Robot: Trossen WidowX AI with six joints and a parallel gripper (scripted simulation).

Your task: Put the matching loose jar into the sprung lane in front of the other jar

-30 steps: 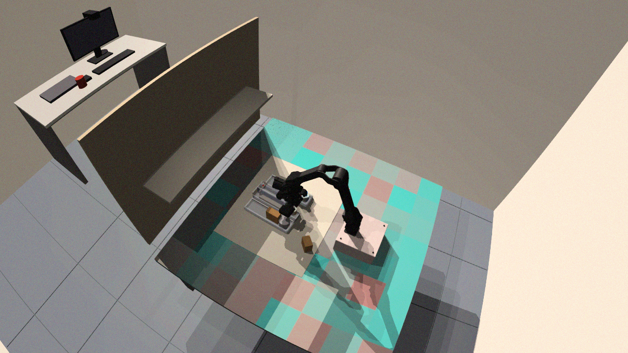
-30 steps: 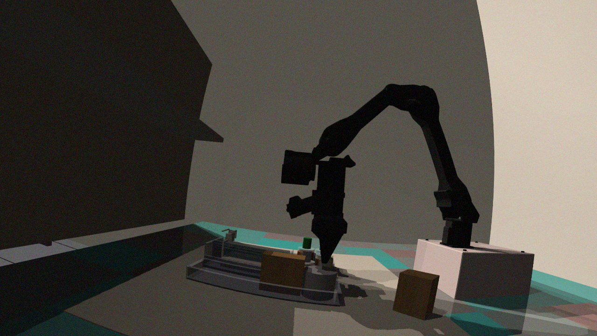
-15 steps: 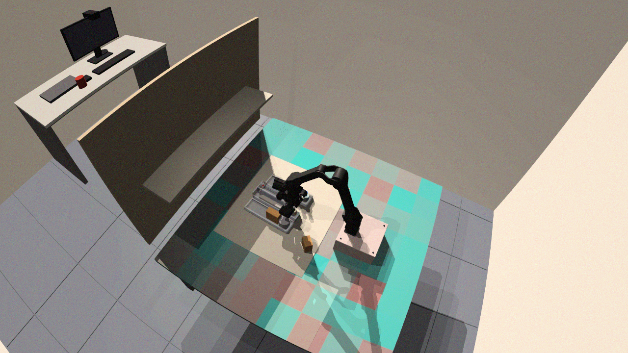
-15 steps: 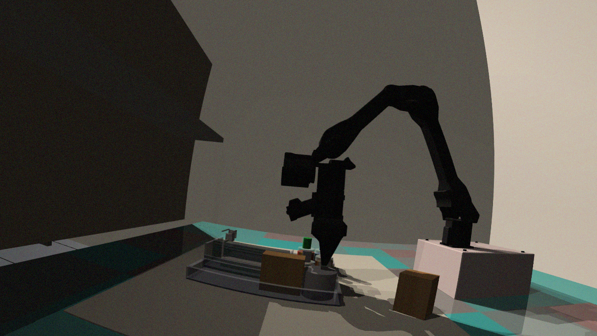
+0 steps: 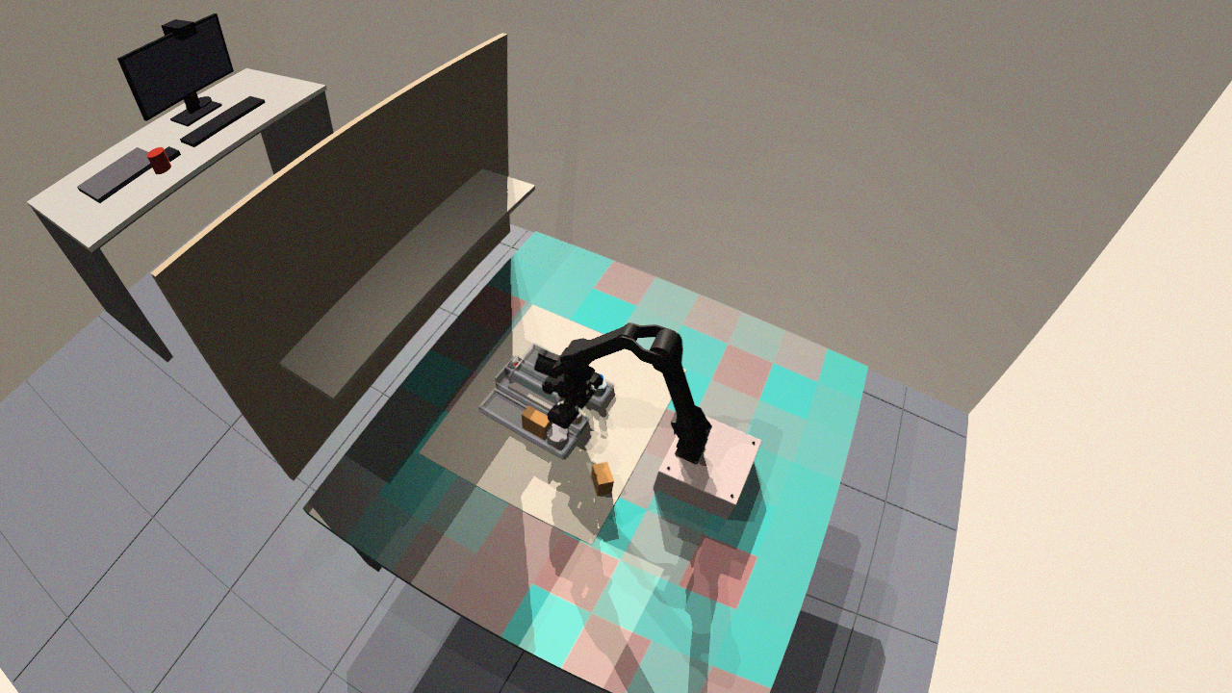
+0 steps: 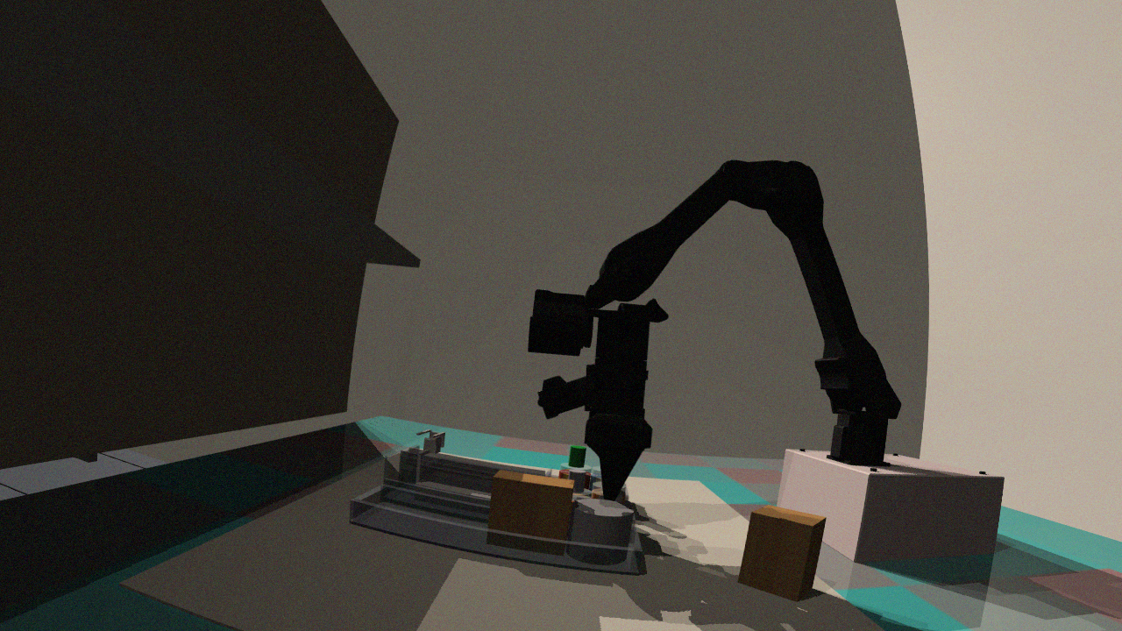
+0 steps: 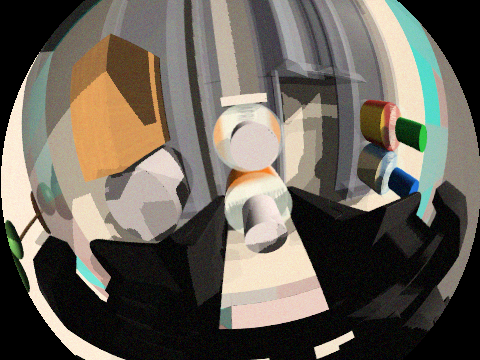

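Now: gripper tip 8 cm to the right of the grey cylinder, 2 cm above it and 1 cm short of it. Round my gripper tip: orange box: 8 cm ahead, 7 cm to the left, 1 cm below; then grey lane rack: 14 cm ahead, 3 cm to the right, 3 cm below.
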